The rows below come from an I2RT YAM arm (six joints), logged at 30 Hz.
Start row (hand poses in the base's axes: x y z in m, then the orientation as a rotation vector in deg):
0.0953, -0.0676, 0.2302, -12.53, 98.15, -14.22
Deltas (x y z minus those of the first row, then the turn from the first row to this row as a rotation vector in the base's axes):
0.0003, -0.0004, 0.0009, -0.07, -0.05, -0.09
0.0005, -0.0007, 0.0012, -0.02, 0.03, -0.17
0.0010, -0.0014, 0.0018, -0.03, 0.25, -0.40
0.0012, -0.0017, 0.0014, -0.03, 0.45, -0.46
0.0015, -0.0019, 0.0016, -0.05, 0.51, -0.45
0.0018, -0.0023, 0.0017, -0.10, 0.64, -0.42
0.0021, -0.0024, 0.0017, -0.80, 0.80, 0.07
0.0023, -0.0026, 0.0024, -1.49, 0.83, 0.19
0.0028, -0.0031, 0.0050, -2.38, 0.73, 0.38
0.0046, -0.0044, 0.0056, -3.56, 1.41, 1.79
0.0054, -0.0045, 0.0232, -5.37, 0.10, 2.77
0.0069, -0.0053, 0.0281, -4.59, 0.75, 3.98
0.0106, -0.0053, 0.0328, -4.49, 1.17, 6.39
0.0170, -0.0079, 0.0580, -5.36, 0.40, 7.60
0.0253, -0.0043, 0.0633, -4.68, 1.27, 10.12
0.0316, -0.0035, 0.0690, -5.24, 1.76, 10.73
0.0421, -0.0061, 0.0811, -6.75, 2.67, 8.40
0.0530, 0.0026, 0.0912, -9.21, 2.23, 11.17
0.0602, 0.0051, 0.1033, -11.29, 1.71, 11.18
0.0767, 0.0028, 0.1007, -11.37, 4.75, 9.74
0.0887, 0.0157, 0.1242, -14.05, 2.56, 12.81
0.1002, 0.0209, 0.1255, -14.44, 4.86, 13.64
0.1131, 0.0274, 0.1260, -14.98, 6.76, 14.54
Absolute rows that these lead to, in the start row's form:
0.0956, -0.0680, 0.2311, -12.50, 98.11, -14.35
0.0958, -0.0683, 0.2314, -12.40, 98.20, -14.36
0.0963, -0.0690, 0.2320, -12.25, 98.45, -14.52
0.0965, -0.0693, 0.2316, -12.23, 98.66, -14.55
0.0968, -0.0695, 0.2318, -12.26, 98.72, -14.56
0.0971, -0.0699, 0.2319, -12.35, 98.84, -14.57
0.0974, -0.0700, 0.2319, -13.31, 98.86, -14.80
0.0976, -0.0702, 0.2326, -13.92, 98.80, -15.31
0.0981, -0.0707, 0.2352, -14.72, 98.58, -15.94
0.0999, -0.0720, 0.2358, -16.91, 98.91, -15.86
0.1007, -0.0721, 0.2534, -18.85, 97.25, -16.78
0.1022, -0.0729, 0.2583, -19.42, 97.79, -15.17
0.1059, -0.0729, 0.2630, -21.46, 97.79, -13.26
0.1123, -0.0755, 0.2882, -22.98, 96.70, -13.17
0.1206, -0.0719, 0.2935, -24.76, 97.15, -10.64
0.1269, -0.0711, 0.2992, -25.78, 97.44, -10.62
0.1374, -0.0737, 0.3113, -25.11, 98.61, -13.59
0.1483, -0.0650, 0.3214, -29.17, 97.28, -13.66
0.1555, -0.0625, 0.3335, -30.61, 96.46, -15.47
0.1720, -0.0648, 0.3309, -30.07, 99.73, -16.41
0.1840, -0.0519, 0.3544, -34.18, 96.49, -16.55
0.1955, -0.0467, 0.3557, -35.66, 98.49, -16.10
0.2084, -0.0402, 0.3562, -37.24, 100.05, -15.74

